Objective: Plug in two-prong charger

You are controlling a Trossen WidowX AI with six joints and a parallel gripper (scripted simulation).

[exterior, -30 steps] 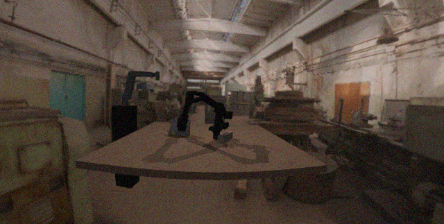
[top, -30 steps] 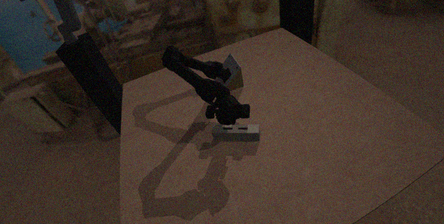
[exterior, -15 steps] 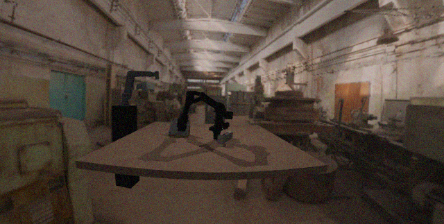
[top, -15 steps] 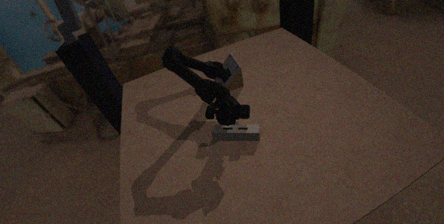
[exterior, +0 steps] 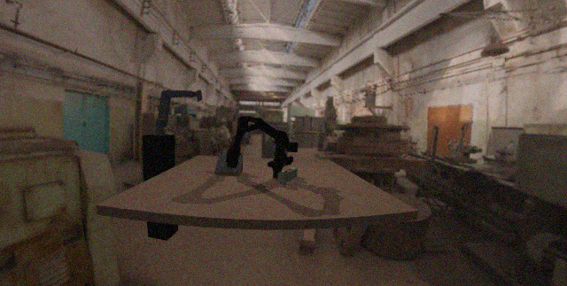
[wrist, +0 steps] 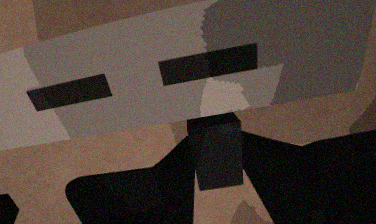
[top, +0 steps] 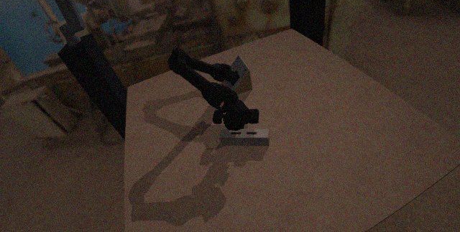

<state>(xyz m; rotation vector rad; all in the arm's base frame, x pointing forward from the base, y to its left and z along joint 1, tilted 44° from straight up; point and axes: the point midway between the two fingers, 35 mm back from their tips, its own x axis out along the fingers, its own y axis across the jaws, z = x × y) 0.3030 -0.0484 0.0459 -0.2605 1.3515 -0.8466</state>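
The dark two-prong charger lies 20 mm ahead of my gripper tip, 10 mm to the right of it and 10 mm above it.
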